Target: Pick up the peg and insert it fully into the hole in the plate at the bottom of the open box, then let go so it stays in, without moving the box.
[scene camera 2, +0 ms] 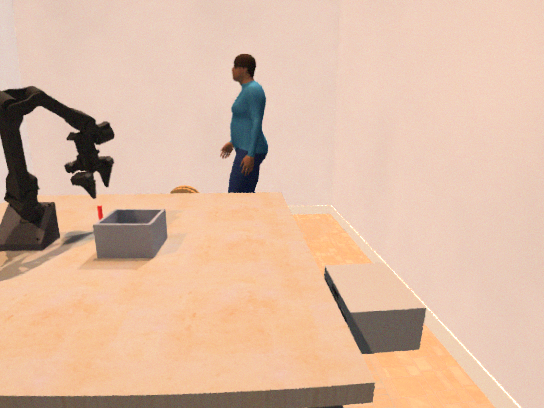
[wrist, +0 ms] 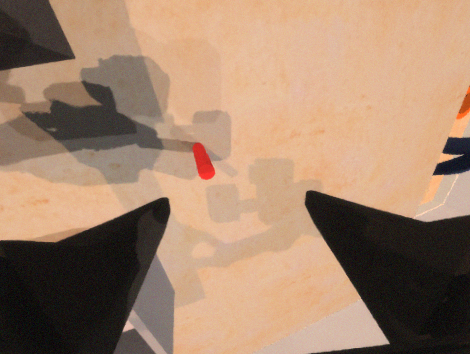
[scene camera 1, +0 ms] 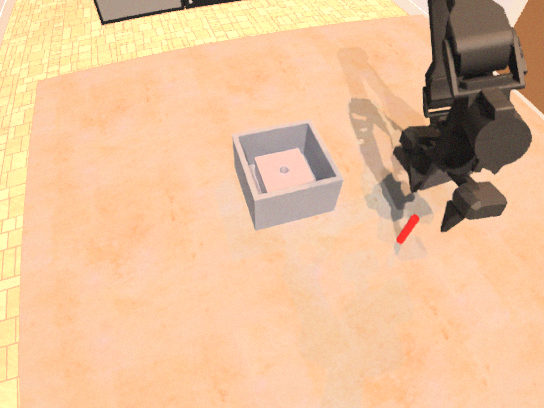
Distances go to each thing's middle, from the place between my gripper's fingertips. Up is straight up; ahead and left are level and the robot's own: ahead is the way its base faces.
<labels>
I see the grey box (scene camera 1: pixel 274 208) 20 cm to the right of my hand, 16 cm ahead of it and 8 cm below it.
</labels>
